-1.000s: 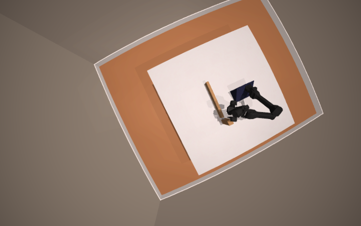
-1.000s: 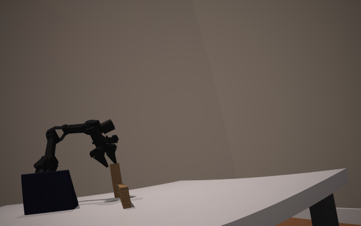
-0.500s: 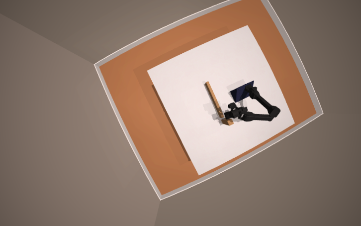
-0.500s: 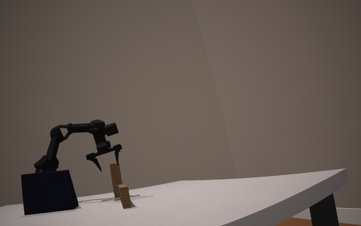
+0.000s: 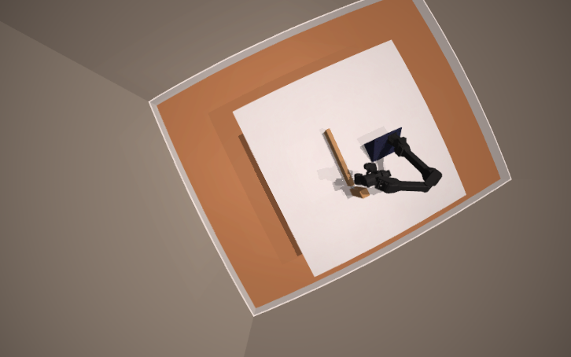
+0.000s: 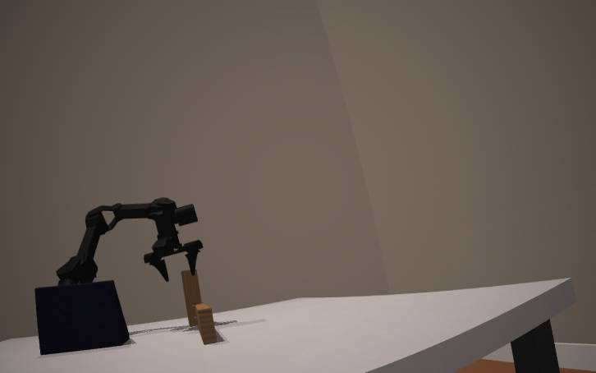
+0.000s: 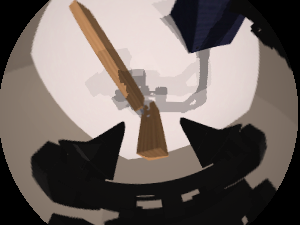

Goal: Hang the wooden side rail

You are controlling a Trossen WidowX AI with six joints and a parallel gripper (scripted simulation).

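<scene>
The headboard post is 7 cm below my gripper tip, 6 cm to the left of it and 3 cm ahead of it.
</scene>
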